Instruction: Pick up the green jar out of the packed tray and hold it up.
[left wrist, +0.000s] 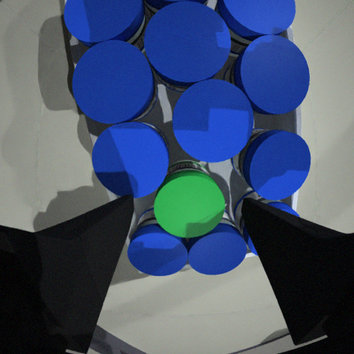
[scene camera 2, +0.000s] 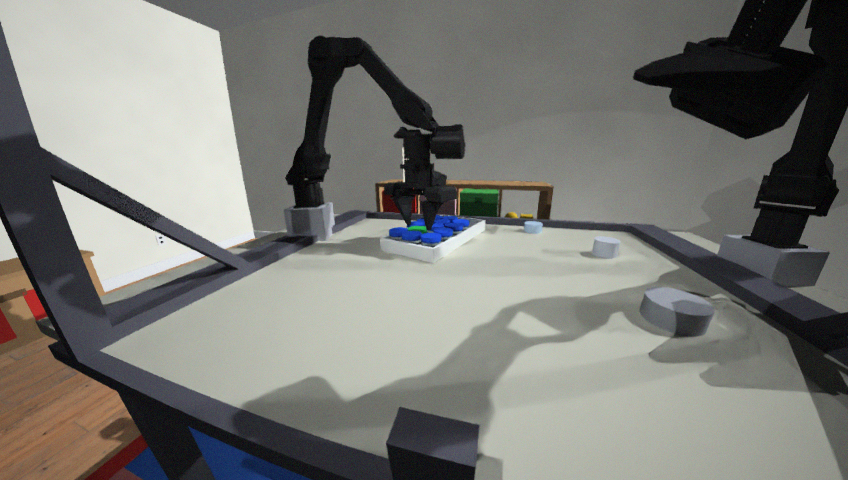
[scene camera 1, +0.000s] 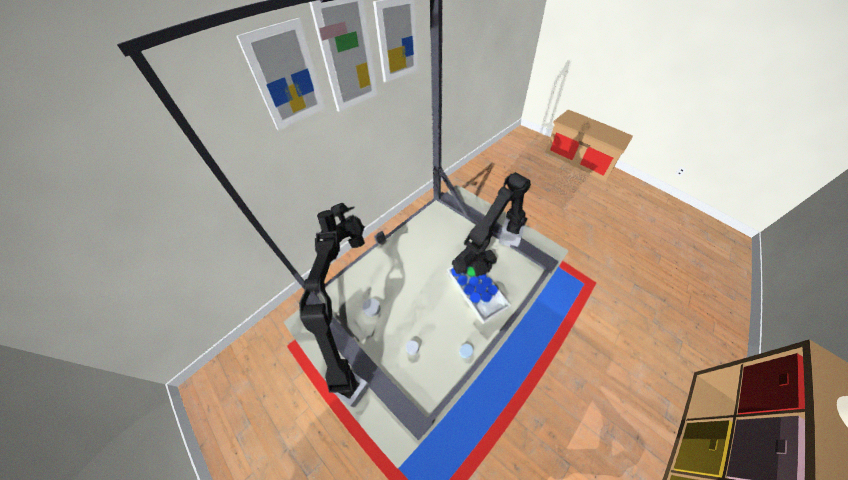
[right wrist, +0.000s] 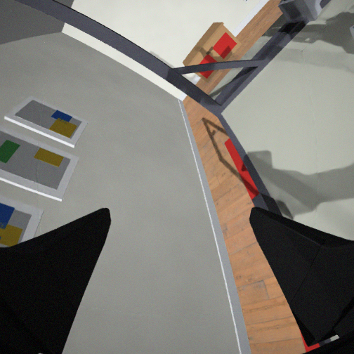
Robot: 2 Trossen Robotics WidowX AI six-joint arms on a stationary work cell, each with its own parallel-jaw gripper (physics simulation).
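Where they show: left gripper, fingertip midpoint: [scene camera 2: 418, 227] [scene camera 1: 472, 271]; right gripper, fingertip midpoint: [scene camera 1: 359, 216]; left arm's base at its link origin: [scene camera 2: 309, 205] [scene camera 1: 513, 228]; right arm's base at its link origin: [scene camera 2: 773, 242] [scene camera 1: 348, 386].
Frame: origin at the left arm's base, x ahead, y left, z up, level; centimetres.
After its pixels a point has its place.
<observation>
The green jar [scene camera 1: 471, 271] {x 29.2, y -12.2, z -4.1 cm} [scene camera 2: 417, 228] {x 28.9, y -12.6, z -4.1 cm} [left wrist: 189, 204] stands among several blue-lidded jars near one short end of the white tray [scene camera 1: 477, 315] {x 46.9, y -3.2, z -7.2 cm} [scene camera 2: 410, 251] {x 27.0, y -19.7, z -7.2 cm}. My left gripper [scene camera 2: 418, 227] {x 29.2, y -11.9, z -4.0 cm} [left wrist: 188, 203] is partly open, its fingers pointing down at lid height. In the left wrist view one fingertip is on each side of the green lid, with gaps between them and it. One fingertip is close to a blue lid on the left. The fingers hide part of the jars behind them in scene camera 2. My right gripper [right wrist: 181, 215] is open and empty, raised away from the tray.
Blue-lidded jars [left wrist: 131, 159] [left wrist: 213, 120] [left wrist: 217, 249] crowd round the green one. A wide grey cylinder [scene camera 1: 371, 306] {x 61.6, y -46.2, z -5.7 cm} [scene camera 2: 676, 311] {x 58.7, y -48.9, z -5.8 cm}, a smaller one [scene camera 1: 412, 346] {x 69.9, y -22.6, z -5.2 cm} [scene camera 2: 605, 246] {x 68.3, y -24.5, z -6.1 cm} and a pale blue one [scene camera 1: 466, 350] {x 62.9, y -2.6, z -6.3 cm} [scene camera 2: 532, 227] {x 61.5, y -4.8, z -7.0 cm} stand on the table. A dark post [scene camera 1: 436, 95] {x -11.5, y -46.0, z 53.3 cm} rises at the table's corner.
</observation>
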